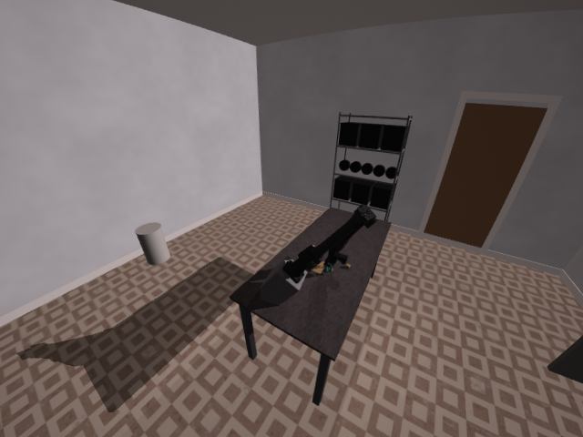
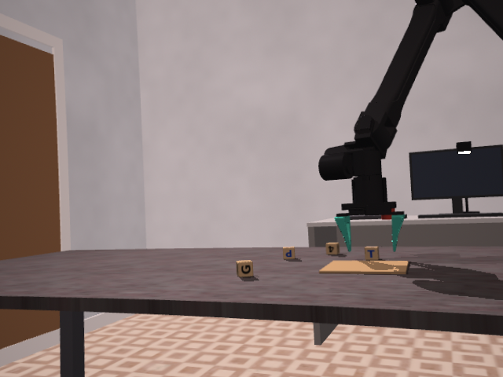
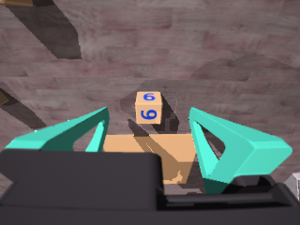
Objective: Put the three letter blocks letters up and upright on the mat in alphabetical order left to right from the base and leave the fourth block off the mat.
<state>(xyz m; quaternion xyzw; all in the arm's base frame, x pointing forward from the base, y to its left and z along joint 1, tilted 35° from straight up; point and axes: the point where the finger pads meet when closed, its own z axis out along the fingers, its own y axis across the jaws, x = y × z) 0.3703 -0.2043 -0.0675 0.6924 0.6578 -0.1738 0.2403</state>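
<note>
Right now the block is 1 cm below my hand. Also, from my hand: mat 12 cm to the left, 2 cm below, 1 cm ahead.
</note>
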